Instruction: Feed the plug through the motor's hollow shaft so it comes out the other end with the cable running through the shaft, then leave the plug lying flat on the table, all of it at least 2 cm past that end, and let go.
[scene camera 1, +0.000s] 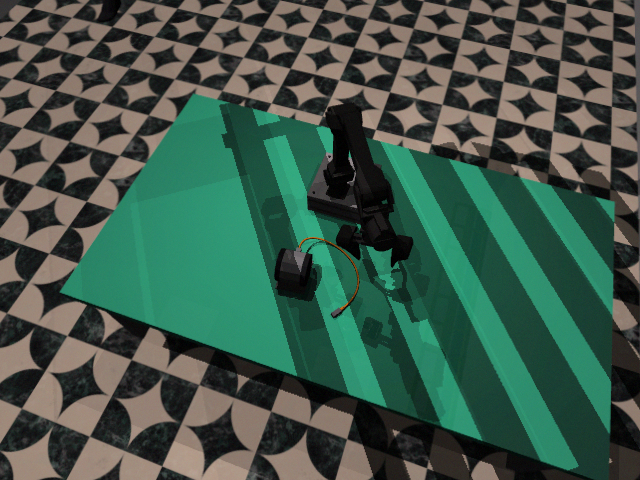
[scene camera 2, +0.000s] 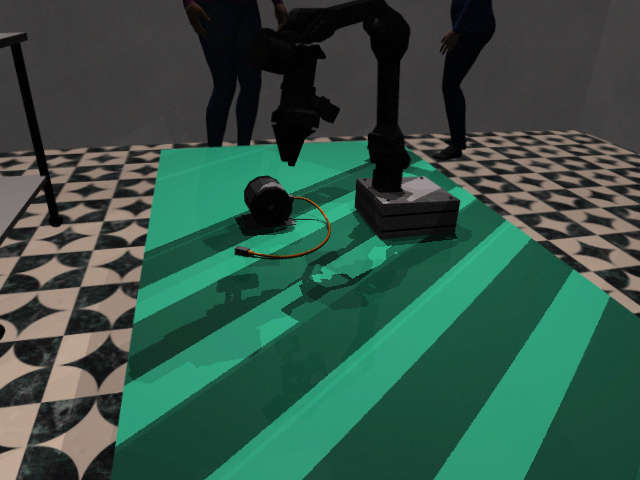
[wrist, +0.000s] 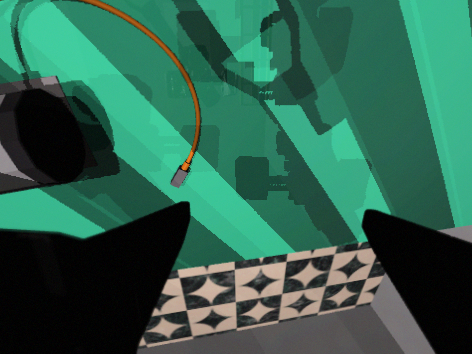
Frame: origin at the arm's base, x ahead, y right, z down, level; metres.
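Seen in the pictures: gripper, fingertip midpoint: (scene camera 1: 375, 262) (scene camera 2: 287, 163) (wrist: 275, 213); arm's base at its link origin: (scene camera 1: 338, 190) (scene camera 2: 387, 188).
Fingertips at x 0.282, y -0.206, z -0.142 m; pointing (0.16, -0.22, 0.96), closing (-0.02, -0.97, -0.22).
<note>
Offsets run from my fingertips to a thing's top centre. Level surfaces: height alone.
The motor @(dx +0.015, dy +0.238, dz +0.125 m) (scene camera 1: 293, 269) (scene camera 2: 267, 200) (wrist: 47, 135) is a dark, short cylinder lying on its side on the green table. An orange cable (scene camera 1: 357, 273) (scene camera 2: 328, 227) (wrist: 196, 107) leaves its side and curves in an arc around to a small grey plug @(dx +0.091, dy +0.070, dz +0.213 m) (scene camera 1: 336, 313) (scene camera 2: 241, 251) (wrist: 179, 177). The plug lies on the table beside the motor, apart from it, and the cable is outside the shaft. A small dark shaft opening shows on the motor's end face in scene camera 2. My gripper (scene camera 1: 376, 260) (scene camera 2: 292, 164) (wrist: 275, 213) is open and empty, above the table, with its fingers wide apart.
The arm's grey base block (scene camera 1: 330, 198) (scene camera 2: 413, 206) stands on the green table @(dz +0.227 m) (scene camera 1: 191, 248) (scene camera 2: 175, 180), behind the motor in scene camera 1. Striped shadows cross the table top. Two people stand beyond the table in scene camera 2, and a side table (scene camera 2: 12, 39) is at the left.
</note>
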